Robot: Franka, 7 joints.
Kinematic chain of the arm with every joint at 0, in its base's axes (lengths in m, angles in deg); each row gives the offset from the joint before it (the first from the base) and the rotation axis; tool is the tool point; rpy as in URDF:
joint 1: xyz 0 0 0.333 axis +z
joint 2: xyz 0 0 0 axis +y
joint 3: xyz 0 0 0.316 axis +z
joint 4: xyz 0.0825 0 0 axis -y
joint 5: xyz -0.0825 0 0.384 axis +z
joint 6: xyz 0 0 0 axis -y
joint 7: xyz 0.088 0 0 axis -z
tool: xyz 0 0 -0.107 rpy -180 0 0
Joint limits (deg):
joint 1: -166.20..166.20
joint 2: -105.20..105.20
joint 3: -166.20..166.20
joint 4: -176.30..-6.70
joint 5: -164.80..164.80
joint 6: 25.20..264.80
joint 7: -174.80..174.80
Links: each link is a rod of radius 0.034 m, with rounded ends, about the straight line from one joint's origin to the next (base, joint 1, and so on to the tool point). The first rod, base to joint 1, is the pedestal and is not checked.
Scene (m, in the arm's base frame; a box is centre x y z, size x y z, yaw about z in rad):
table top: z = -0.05
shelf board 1: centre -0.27 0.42 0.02 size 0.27 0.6 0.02 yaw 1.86
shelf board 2: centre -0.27 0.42 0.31 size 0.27 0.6 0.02 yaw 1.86
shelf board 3: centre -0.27 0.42 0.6 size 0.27 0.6 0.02 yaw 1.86
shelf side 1: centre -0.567 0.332 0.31 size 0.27 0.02 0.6 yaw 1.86
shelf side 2: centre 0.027 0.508 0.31 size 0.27 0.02 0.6 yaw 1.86
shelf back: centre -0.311 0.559 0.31 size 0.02 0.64 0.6 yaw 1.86
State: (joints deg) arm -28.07 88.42 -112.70 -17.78 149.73 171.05 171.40
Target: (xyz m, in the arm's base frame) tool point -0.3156 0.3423 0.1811
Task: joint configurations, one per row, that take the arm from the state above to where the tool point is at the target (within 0.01 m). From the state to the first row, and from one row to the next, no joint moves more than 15 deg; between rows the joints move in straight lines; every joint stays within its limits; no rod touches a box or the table.
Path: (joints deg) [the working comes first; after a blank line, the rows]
Joints at the target: -137.88 105.20 -69.58 -123.19 163.50 182.33 171.40
Straight joint move there: touches shelf side 1.

1: -37.60 88.78 -106.72 -31.32 151.40 174.39 171.40
2: -47.12 89.13 -100.74 -44.86 153.08 177.73 171.40
3: -56.65 89.49 -94.77 -58.40 154.75 181.08 171.40
4: -66.17 89.85 -88.79 -71.94 156.43 184.42 171.40
5: -75.70 90.20 -82.81 -85.48 158.10 187.76 171.40
6: -85.22 90.56 -76.83 -99.02 159.78 191.10 171.40
7: -94.75 90.92 -70.85 -112.56 161.45 194.45 171.40
8: -104.27 91.27 -64.87 -126.10 163.13 197.79 171.40
9: -113.80 91.63 -58.90 -139.64 164.80 201.13 171.40
10: -125.84 98.41 -64.24 -131.42 164.15 191.73 171.40
11: -137.88 105.20 -69.58 -123.19 163.50 182.33 171.40

